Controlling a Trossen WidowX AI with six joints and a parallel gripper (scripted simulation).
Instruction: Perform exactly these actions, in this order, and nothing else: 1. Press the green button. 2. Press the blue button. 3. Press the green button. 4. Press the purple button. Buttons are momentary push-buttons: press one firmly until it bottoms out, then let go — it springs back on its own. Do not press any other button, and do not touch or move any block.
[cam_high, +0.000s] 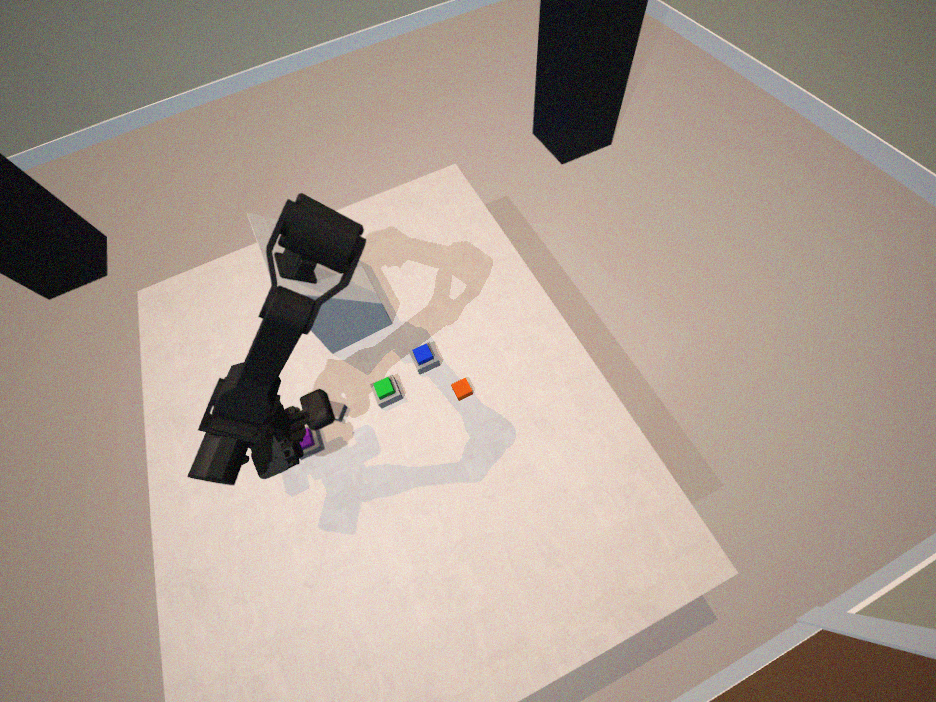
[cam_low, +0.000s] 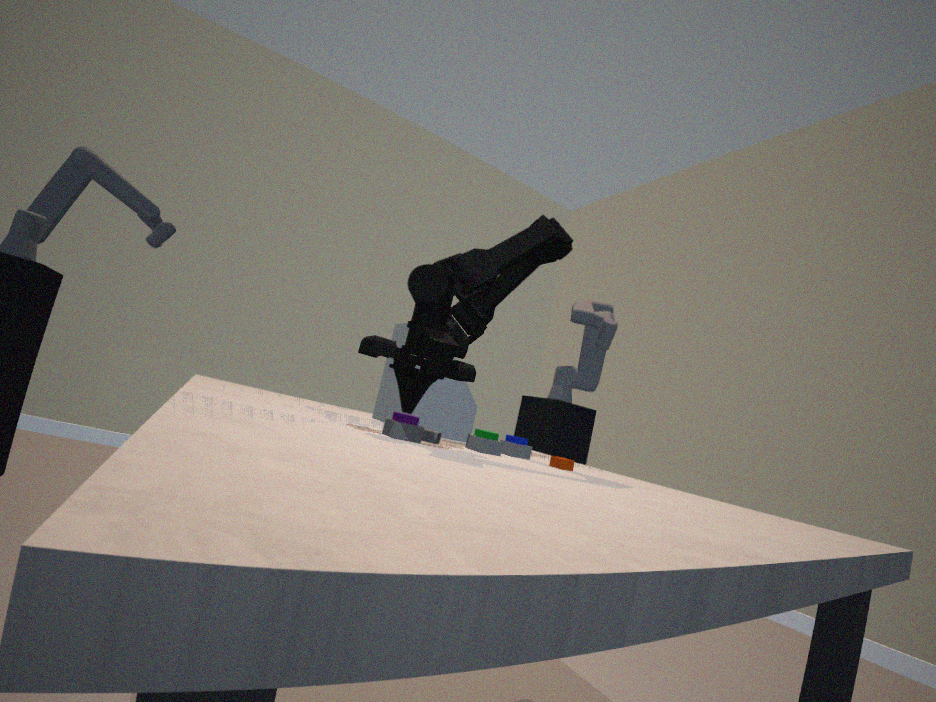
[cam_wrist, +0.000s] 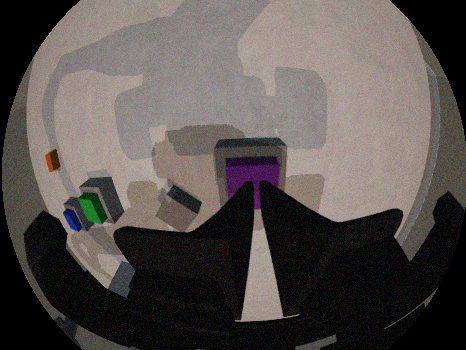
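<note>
Right now my gripper tip is 10 mm above the purple button. Also, from my gripper tip: green button 30 mm behind, 180 mm to the left, 10 mm below; then small grey block 40 mm behind, 70 mm to the left, 30 mm below; then blue button 60 mm behind, 270 mm to the left, 10 mm below.
</note>
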